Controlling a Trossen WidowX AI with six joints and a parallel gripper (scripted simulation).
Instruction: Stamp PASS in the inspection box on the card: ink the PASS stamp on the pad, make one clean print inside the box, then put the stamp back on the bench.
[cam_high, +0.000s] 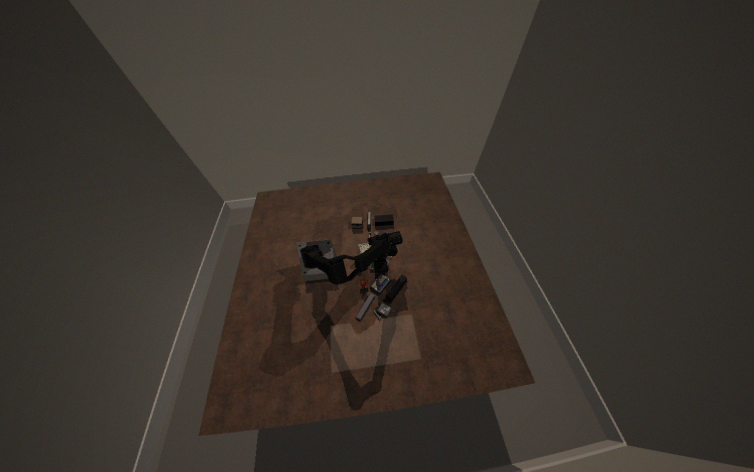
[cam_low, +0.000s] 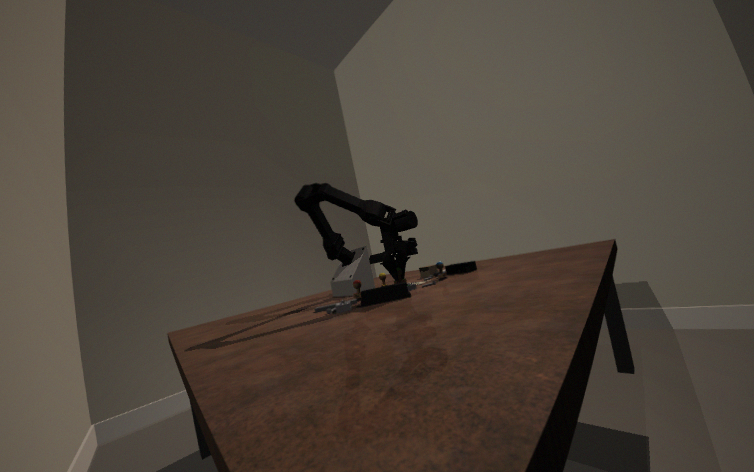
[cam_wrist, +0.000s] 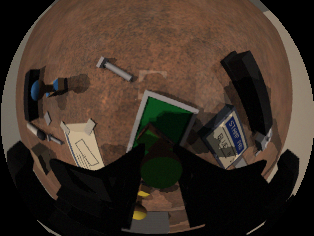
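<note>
Now: the green-knobbed stamp right at my gripper tip. The rest, counted from my gripper tip: yellow-knobbed stamp: 11 cm behind, 3 cm to the left, 2 cm below; green ink pad: 3 cm below; blue-and-white box: 1 cm behind, 10 cm to the right, 2 cm below.
</note>
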